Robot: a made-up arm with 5 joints.
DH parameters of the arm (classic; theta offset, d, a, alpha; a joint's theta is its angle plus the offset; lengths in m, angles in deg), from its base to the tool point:
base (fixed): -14.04 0 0.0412 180
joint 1: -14.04 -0.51 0.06 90
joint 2: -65.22 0 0.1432 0
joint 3: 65.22 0 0.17 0
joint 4: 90 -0.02 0.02 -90
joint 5: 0 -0.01 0.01 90
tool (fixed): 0 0.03 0 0
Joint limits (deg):
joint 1: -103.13..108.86
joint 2: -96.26..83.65
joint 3: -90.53..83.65
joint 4: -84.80..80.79
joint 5: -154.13..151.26
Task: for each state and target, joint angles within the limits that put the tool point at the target. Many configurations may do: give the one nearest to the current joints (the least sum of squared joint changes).
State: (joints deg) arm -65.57 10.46 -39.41 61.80 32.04
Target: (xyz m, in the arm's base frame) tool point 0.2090 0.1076 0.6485
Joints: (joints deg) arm -36.47 -18.96 8.90 68.73 45.13
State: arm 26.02 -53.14 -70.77 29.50 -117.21
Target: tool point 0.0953 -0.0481 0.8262
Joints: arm 14.77 -41.44 -33.06 29.09 -113.40
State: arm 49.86 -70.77 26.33 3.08 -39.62
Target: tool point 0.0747 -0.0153 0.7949
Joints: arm 25.25 -61.86 -11.72 -3.94 -36.76
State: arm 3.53 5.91 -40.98 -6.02 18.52
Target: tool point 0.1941 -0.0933 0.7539
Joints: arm 29.24 -33.59 -17.75 19.18 25.98
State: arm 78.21 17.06 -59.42 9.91 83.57
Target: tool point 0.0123 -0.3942 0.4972
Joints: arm 90.11 51.63 -52.69 -4.75 84.19
